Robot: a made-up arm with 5 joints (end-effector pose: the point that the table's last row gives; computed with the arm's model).
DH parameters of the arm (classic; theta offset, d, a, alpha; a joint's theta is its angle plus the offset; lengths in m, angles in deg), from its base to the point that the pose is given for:
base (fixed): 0 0 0.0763 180
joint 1: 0 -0.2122 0.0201 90
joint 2: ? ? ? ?
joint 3: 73.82 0 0.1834 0
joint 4: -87.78 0.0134 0 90
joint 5: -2.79 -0.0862 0 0
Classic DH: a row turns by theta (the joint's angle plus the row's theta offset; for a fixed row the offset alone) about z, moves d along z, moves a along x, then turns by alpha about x.
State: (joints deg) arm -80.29 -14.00 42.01 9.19 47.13
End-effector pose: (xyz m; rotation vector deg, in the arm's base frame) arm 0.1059 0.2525 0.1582 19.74 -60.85 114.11
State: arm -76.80 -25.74 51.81 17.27 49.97
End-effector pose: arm 0.1168 0.2315 0.1551 14.46 -54.70 115.83
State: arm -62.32 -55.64 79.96 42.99 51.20
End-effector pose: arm 0.1441 0.1581 0.1219 3.22 -26.40 109.07
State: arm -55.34 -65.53 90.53 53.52 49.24
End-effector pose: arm 0.1479 0.1272 0.1051 1.02 -13.10 101.41
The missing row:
joint 2: -76.04 0 0.0779 0
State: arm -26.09 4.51 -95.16 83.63 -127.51
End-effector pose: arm 0.1792 0.0653 0.4798 105.94 -22.14 -75.53
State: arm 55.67 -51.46 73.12 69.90 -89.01
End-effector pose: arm 0.1682 -0.1108 0.1268 -0.65 1.99 -147.46
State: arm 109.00 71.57 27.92 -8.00 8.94
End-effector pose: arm 0.0654 -0.0727 -0.0498 1.44 0.92 -102.84
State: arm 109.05 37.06 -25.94 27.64 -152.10
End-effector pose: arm -0.0184 -0.3154 0.1789 -22.34 52.83 88.94
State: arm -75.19 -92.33 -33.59 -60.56 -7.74
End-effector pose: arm -0.0019 -0.2432 0.3624 -59.44 64.05 52.34
